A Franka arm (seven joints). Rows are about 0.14 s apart.
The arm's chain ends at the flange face. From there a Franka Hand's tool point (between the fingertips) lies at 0.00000 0.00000 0.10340 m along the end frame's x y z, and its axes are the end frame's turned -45 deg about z.
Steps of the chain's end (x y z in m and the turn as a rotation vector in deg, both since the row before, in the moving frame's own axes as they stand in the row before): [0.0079 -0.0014 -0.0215 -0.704 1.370 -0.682]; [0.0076 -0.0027 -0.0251 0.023 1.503 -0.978]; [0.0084 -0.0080 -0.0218 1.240 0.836 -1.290]
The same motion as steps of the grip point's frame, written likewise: [0.0074 0.0072 -0.0215 -1.467 0.471 -0.682]; [0.0092 0.0053 -0.0251 -1.047 1.079 -0.978]; [0.0142 -0.0003 -0.0218 0.286 1.468 -1.290]
